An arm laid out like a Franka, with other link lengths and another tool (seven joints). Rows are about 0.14 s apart.
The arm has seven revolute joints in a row. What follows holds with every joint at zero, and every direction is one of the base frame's.
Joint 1 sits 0.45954 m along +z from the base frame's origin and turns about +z.
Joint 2 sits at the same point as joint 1 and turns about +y.
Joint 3 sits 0.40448 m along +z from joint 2 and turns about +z.
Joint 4 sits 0.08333 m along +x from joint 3 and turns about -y.
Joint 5 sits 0.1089 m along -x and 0.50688 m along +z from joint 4 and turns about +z.
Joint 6 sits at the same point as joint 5 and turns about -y.
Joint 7 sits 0.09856 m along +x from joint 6 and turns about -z.
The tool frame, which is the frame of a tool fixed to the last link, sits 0.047 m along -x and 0.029 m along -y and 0.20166 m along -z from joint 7; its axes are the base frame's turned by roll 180, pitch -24.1 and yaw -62.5 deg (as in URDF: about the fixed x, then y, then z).
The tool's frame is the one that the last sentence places.
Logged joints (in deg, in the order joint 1, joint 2, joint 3, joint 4, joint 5, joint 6, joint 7), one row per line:
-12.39, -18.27, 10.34, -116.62, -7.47, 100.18, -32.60
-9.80, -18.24, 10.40, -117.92, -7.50, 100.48, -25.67
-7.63, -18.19, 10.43, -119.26, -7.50, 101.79, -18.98
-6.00, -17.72, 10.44, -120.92, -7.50, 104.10, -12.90
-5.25, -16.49, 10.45, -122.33, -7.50, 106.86, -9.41
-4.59, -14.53, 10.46, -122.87, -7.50, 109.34, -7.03
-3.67, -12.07, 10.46, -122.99, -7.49, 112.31, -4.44
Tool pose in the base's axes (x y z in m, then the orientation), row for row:
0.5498, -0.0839, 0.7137, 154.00, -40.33, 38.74
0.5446, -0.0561, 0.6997, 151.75, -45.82, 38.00
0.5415, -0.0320, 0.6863, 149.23, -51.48, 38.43
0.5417, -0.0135, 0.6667, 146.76, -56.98, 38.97
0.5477, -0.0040, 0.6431, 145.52, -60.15, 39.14
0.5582, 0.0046, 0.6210, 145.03, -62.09, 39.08
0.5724, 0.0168, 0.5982, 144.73, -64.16, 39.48
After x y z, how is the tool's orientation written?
As a rotation vector, in degrees.
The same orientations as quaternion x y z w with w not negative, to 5 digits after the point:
0.93061, -0.24371, 0.23410, 0.14056
0.92072, -0.27801, 0.23056, 0.14774
0.90778, -0.31316, 0.23377, 0.15238
0.89398, -0.34709, 0.23738, 0.15484
0.88614, -0.36628, 0.23834, 0.15425
0.88198, -0.37759, 0.23766, 0.15186
0.87747, -0.38899, 0.23936, 0.14641

